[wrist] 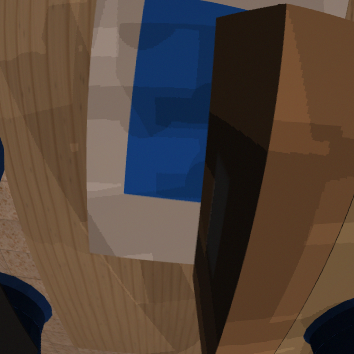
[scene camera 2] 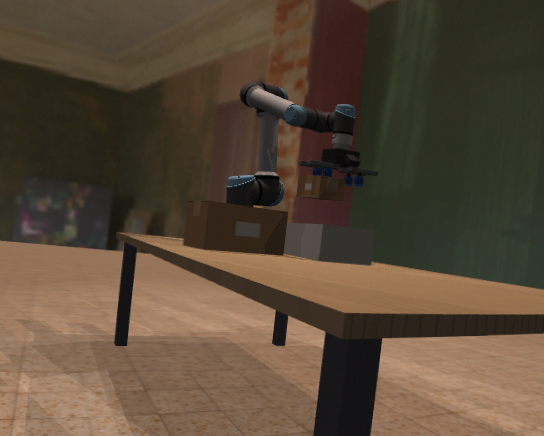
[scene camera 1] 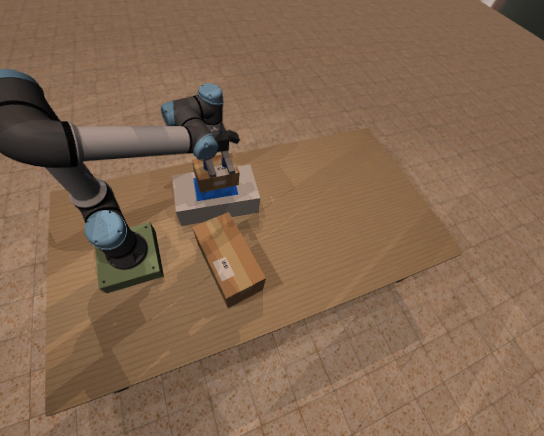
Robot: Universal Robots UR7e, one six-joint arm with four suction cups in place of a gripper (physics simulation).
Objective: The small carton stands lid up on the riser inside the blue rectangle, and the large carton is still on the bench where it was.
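Places are measured from the arm's base along level axes (x ahead, y left, z up), in millimetres.
Pixels of known places: hand, tool point: (wrist: 182, 253); arm's base, link origin: (scene camera 1: 127, 251).
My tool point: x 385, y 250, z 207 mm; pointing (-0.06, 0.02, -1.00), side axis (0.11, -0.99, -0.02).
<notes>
Ahead of a thing's pixels: the offset from my tool point to its top centre. Level surfaces: height alone.
The small brown carton @[1 mm ahead, 67 mm right, 17 mm up] (scene camera 1: 216, 181) (scene camera 2: 320, 188) (wrist: 295, 165) hangs level from part of my suction gripper (scene camera 1: 218, 164) (scene camera 2: 338, 175), a label showing on its upper face. The other blue cups stand out past it. In the second scene view a gap shows between the carton's underside and the grey riser @[6 mm back, 29 mm right, 163 mm down] (scene camera 1: 249, 187) (scene camera 2: 345, 245) (wrist: 110, 215). The blue rectangle @[6 mm back, 29 mm right, 163 mm down] (scene camera 1: 217, 194) (wrist: 167, 100) on the riser's top is partly hidden by the carton. The large carton @[7 mm back, 364 mm right, 130 mm down] (scene camera 1: 242, 260) (scene camera 2: 215, 227) lies on the bench @[283 mm down] (scene camera 1: 350, 210) (scene camera 2: 280, 280), close to the riser.
The arm's green base plate (scene camera 1: 131, 270) is on the bench, left of the large carton in the first scene view. The arm's long grey link (scene camera 1: 132, 140) reaches over the bench toward the riser. Bench legs (scene camera 2: 126, 295) stand on the tiled floor.
</notes>
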